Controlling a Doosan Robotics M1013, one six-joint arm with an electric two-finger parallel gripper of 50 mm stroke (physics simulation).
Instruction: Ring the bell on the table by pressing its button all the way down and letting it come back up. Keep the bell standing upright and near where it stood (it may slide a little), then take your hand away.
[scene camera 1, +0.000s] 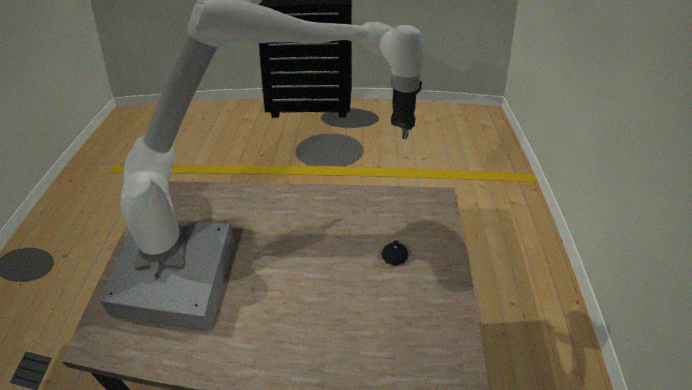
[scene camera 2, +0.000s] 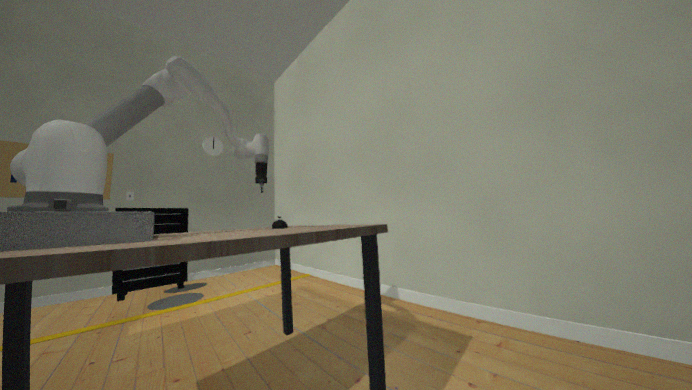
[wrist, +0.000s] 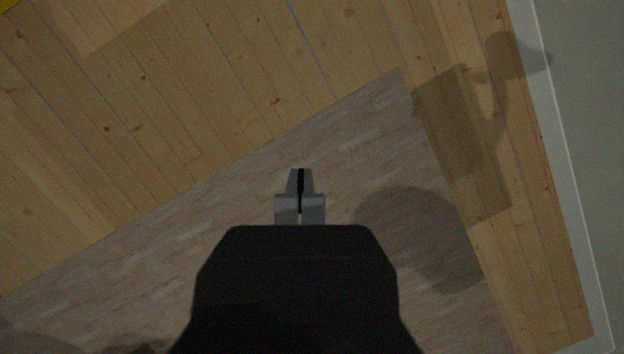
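Observation:
A small black bell stands upright on the wooden table, toward its right side in the first scene view. Its small button shows on top. The bell does not show in the wrist view. My gripper points down and is shut, its two fingertips together with nothing between them. It hangs high above the table, well above the bell and apart from it.
The arm's grey base block stands on the left of the table. A black drawer cabinet stands on the floor behind the table. A pale wall rises on the right.

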